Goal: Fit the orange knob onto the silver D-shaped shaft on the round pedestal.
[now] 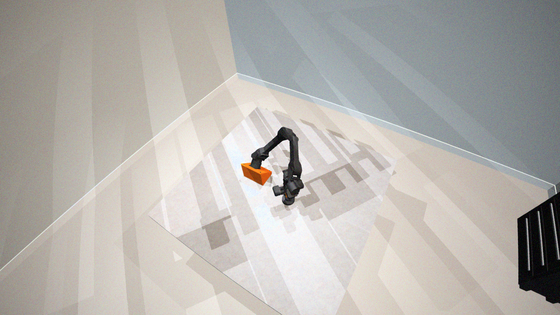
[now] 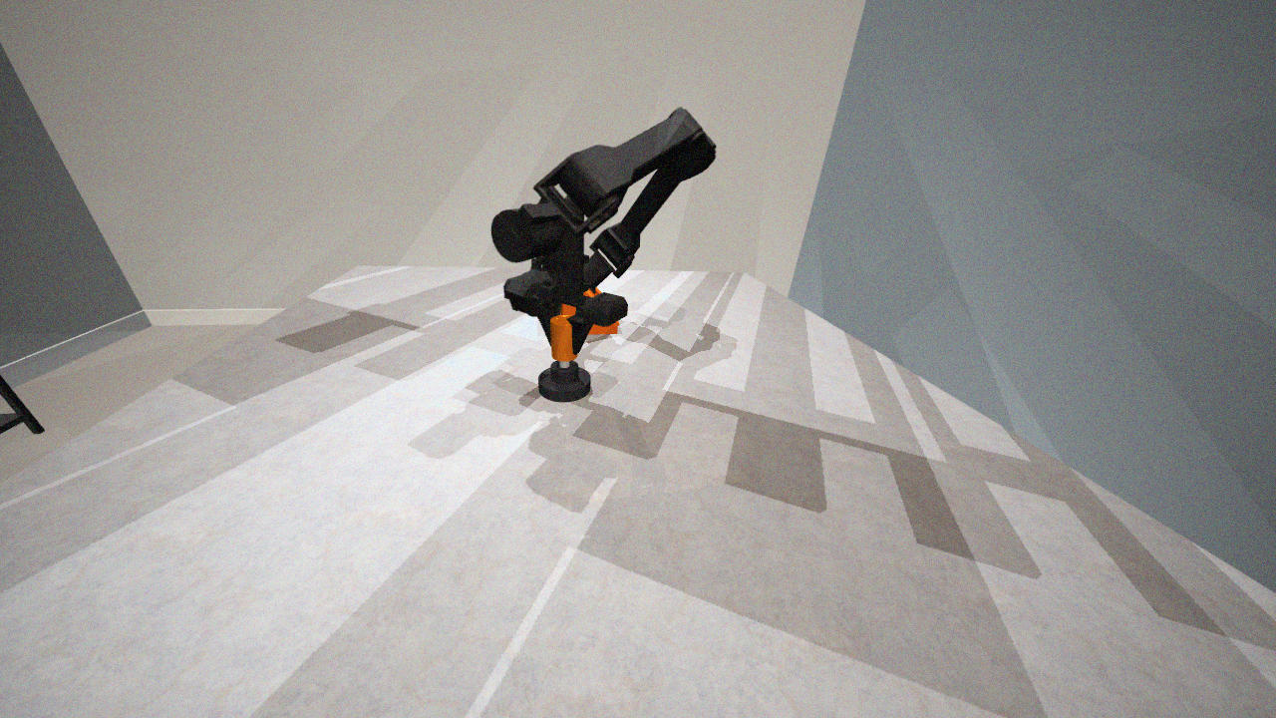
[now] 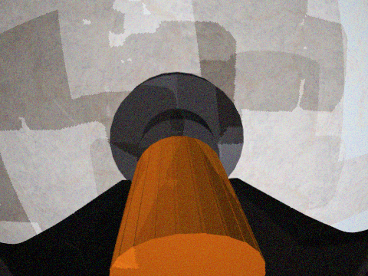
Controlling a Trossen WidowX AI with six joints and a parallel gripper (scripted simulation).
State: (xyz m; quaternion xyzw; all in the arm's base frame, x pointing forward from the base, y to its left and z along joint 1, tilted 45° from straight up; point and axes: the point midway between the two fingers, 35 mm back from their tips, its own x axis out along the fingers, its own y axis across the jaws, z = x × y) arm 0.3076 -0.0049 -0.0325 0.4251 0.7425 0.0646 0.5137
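Now: gripper tip 30 mm below the orange knob. The rest, counted from my gripper tip: round dark pedestal 40 mm below.
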